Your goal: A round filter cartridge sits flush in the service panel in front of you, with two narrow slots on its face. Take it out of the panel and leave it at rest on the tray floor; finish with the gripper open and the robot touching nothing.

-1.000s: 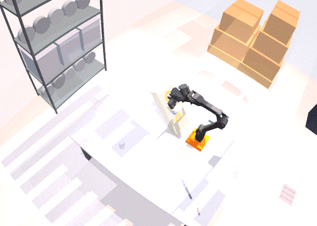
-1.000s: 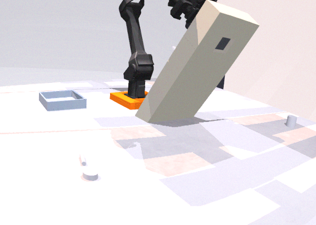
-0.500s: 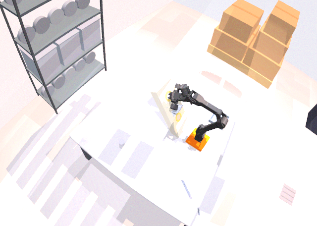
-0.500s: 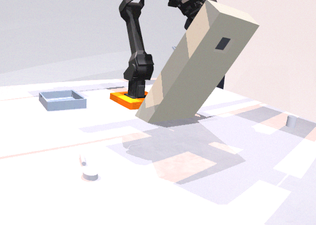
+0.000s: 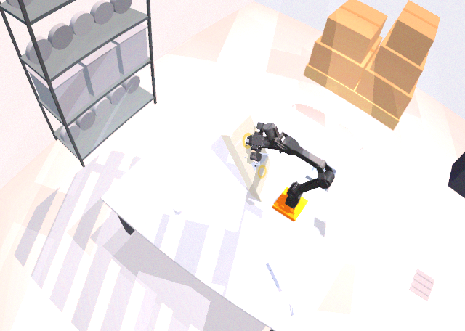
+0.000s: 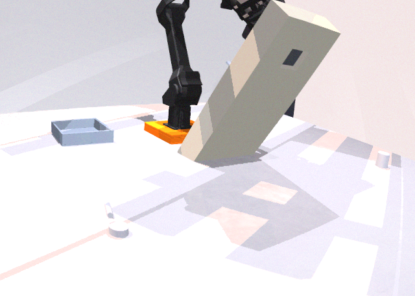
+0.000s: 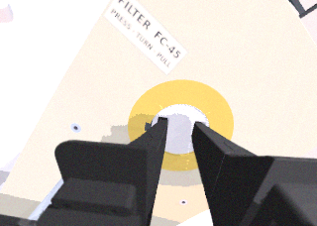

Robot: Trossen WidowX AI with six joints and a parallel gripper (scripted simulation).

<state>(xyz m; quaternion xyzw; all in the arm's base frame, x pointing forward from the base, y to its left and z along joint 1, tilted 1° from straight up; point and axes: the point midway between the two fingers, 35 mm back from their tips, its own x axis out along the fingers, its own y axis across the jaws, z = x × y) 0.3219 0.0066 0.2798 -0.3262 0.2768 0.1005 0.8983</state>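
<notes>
The round filter cartridge is 1 cm ahead of my gripper tip and 1 cm below it. The rest, counted from my gripper tip: grey-blue tray: 40 cm behind, 29 cm to the right, 28 cm below; then short peg: 4 cm ahead, 38 cm to the right, 28 cm below.
</notes>
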